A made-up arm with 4 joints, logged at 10 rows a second.
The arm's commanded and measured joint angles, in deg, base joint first. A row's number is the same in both.
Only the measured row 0 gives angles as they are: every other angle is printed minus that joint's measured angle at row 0.
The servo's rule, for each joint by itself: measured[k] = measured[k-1] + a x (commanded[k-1-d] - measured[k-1]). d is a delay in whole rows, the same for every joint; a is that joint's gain. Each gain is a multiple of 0.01, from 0.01 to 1. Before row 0 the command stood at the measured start. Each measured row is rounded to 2 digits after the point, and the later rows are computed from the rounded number. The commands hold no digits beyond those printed.
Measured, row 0:
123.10, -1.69, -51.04, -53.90
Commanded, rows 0 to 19:
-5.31, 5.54, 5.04, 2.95
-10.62, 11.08, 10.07, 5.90
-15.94, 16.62, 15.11, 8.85
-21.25, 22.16, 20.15, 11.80
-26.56, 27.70, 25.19, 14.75
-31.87, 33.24, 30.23, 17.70
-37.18, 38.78, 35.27, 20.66
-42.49, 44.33, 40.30, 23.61
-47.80, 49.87, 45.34, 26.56
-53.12, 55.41, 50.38, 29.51
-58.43, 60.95, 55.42, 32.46
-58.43, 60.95, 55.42, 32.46
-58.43, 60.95, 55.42, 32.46
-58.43, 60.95, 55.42, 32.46
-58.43, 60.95, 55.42, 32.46
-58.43, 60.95, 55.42, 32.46
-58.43, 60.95, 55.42, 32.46
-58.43, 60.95, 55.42, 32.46
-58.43, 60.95, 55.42, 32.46
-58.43, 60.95, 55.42, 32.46
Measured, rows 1 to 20:
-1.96, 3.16, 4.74, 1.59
-5.16, 7.67, 9.75, 3.92
-9.15, 12.77, 14.79, 6.58
-13.63, 18.12, 19.83, 9.40
-18.41, 23.58, 24.87, 12.29
-23.39, 29.09, 29.91, 15.21
-28.49, 34.61, 34.95, 18.15
-33.67, 40.15, 39.98, 21.10
-38.90, 45.69, 45.02, 24.05
-44.16, 51.23, 50.06, 27.00
-49.44, 56.77, 55.10, 29.95
-52.77, 59.15, 55.40, 31.31
-54.86, 60.18, 55.42, 31.93
-56.18, 60.62, 55.42, 32.22
-57.01, 60.81, 55.42, 32.35
-57.54, 60.89, 55.42, 32.41
-57.87, 60.92, 55.42, 32.44
-58.08, 60.94, 55.42, 32.45
-58.21, 60.95, 55.42, 32.46
-58.29, 60.95, 55.42, 32.46
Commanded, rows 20 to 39:
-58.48, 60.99, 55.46, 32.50
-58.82, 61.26, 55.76, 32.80
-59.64, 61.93, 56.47, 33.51
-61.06, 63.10, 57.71, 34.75
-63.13, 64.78, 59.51, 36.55
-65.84, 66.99, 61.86, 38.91
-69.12, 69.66, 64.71, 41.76
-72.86, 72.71, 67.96, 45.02
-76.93, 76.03, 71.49, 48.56
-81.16, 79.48, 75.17, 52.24
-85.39, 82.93, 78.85, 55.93
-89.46, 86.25, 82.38, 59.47
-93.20, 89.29, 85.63, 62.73
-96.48, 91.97, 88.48, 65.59
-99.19, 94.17, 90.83, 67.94
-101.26, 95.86, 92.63, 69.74
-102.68, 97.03, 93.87, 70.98
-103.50, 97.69, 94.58, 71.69
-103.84, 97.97, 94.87, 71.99
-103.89, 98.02, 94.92, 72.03
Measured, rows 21 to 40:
-58.36, 60.97, 55.46, 32.48
-58.53, 61.14, 55.74, 32.65
-58.94, 61.59, 56.43, 33.11
-59.72, 62.45, 57.63, 34.00
-60.98, 63.78, 59.40, 35.38
-62.78, 65.61, 61.71, 37.29
-65.13, 67.92, 64.53, 39.70
-67.99, 70.65, 67.75, 42.57
-71.30, 73.72, 71.27, 45.80
-74.95, 77.00, 74.94, 49.28
-78.81, 80.38, 78.62, 52.87
-82.75, 83.73, 82.15, 56.43
-86.62, 86.90, 85.42, 59.83
-90.27, 89.79, 88.30, 62.94
-93.57, 92.29, 90.68, 65.64
-96.42, 94.32, 92.51, 67.85
-98.74, 95.86, 93.79, 69.54
-100.50, 96.90, 94.53, 70.70
-101.74, 97.51, 94.85, 71.40
-102.54, 97.80, 94.92, 71.74

